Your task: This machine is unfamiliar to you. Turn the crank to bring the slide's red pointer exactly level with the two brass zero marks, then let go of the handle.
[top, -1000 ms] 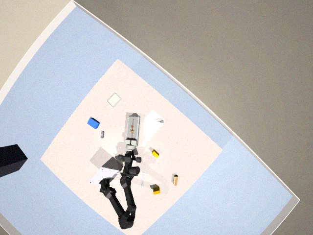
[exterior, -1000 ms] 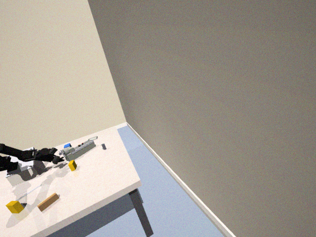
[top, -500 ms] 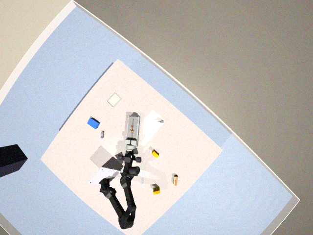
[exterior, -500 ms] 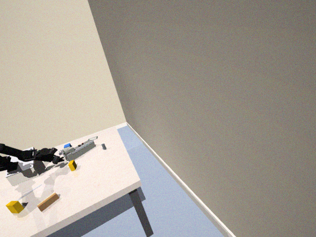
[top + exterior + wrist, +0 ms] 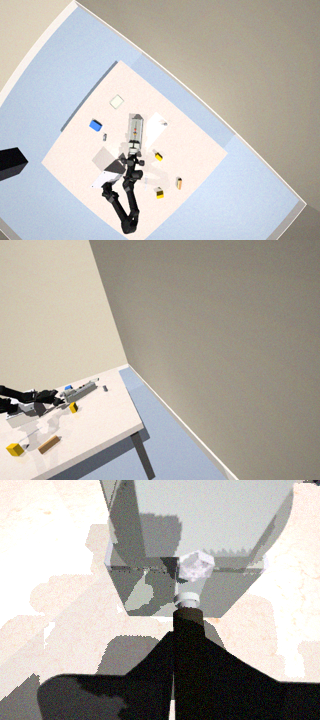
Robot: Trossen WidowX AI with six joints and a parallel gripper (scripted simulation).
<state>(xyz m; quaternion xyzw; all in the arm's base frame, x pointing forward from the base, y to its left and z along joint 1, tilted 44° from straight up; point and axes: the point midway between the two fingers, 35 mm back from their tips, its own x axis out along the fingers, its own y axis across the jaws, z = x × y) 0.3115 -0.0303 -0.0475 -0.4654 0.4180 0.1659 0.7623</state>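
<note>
Right now the dark brown crank handle is 3 cm above my gripper tip, 1 cm to the right of it and 1 cm behind it. Also, from my gripper tip: blue block 41 cm to the left, 10 cm behind, 1 cm below; crank 4 cm above; red pointer 15 cm ahead, 13 cm to the left, 5 cm above.
</note>
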